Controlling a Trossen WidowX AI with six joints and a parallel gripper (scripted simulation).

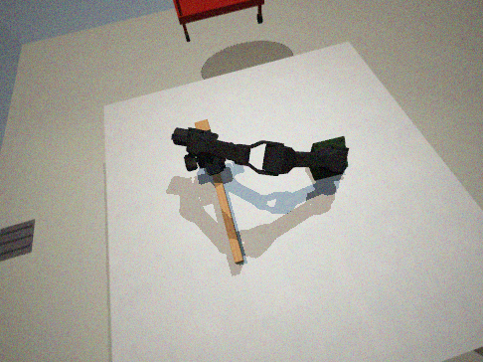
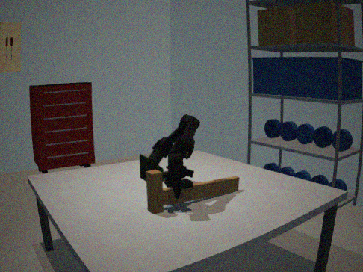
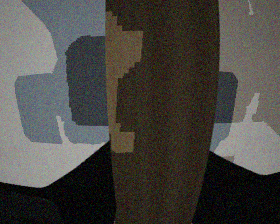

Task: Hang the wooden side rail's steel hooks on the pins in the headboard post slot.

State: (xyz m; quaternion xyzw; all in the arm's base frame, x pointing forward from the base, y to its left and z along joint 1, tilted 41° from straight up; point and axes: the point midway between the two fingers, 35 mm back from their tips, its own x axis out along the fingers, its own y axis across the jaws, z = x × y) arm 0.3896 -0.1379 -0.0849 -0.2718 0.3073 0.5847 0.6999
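My gripper tip is 100 mm to the left of the headboard post, 40 mm below it and 10 mm past it.
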